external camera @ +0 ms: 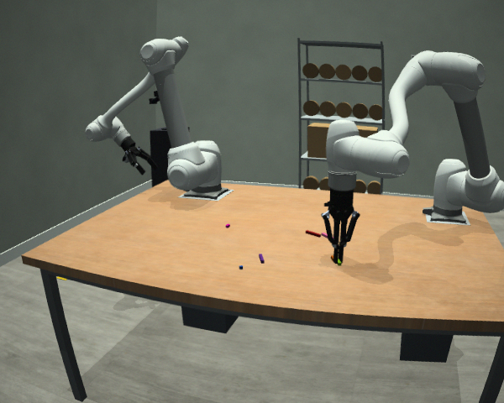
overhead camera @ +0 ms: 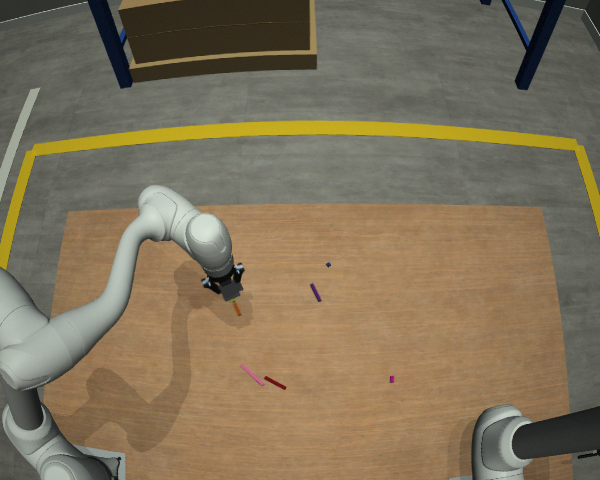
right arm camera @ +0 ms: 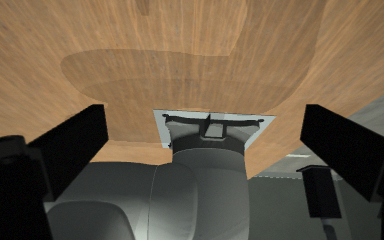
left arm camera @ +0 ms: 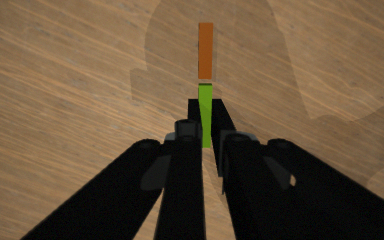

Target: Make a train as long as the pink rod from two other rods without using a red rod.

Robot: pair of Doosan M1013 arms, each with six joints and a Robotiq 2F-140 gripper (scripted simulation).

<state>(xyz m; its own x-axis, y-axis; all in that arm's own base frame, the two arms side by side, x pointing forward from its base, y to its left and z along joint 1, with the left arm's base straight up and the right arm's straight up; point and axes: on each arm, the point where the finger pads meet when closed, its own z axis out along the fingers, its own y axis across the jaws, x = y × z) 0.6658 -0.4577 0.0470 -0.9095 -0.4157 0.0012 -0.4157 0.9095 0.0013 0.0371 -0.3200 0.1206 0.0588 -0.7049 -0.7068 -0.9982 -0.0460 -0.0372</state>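
Note:
Right now my left hand is 4 cm past the orange rod, 4 cm above it and 2 cm to the left of it. Round my left hand: lime rod: 3 cm below; pink rod: 25 cm behind, 8 cm to the right, 4 cm below; purple rod: 26 cm to the right, 4 cm below, 3 cm ahead.

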